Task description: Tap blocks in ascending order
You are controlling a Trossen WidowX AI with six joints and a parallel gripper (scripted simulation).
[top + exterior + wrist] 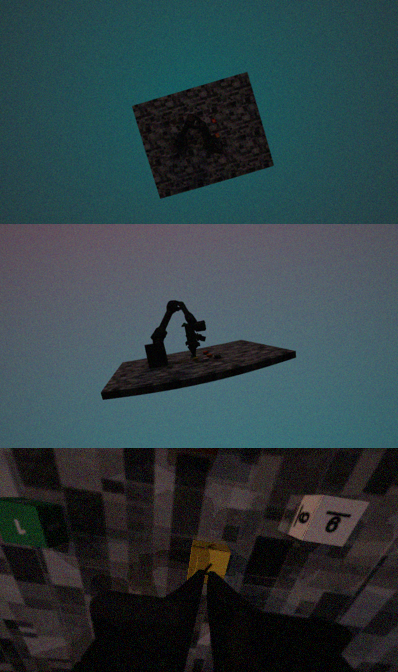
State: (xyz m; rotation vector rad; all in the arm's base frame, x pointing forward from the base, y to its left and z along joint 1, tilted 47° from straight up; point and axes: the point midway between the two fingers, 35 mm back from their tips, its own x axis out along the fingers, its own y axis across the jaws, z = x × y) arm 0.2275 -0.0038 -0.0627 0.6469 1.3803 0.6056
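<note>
My gripper tip is 2 cm above the yellow block. Round my gripper tip: green block (14 cm to the left, 2 cm below, 1 cm ahead); white block (8 cm to the right, 5 cm ahead, 2 cm below); orange block (10 cm ahead, 2 cm to the left, 2 cm below).
</note>
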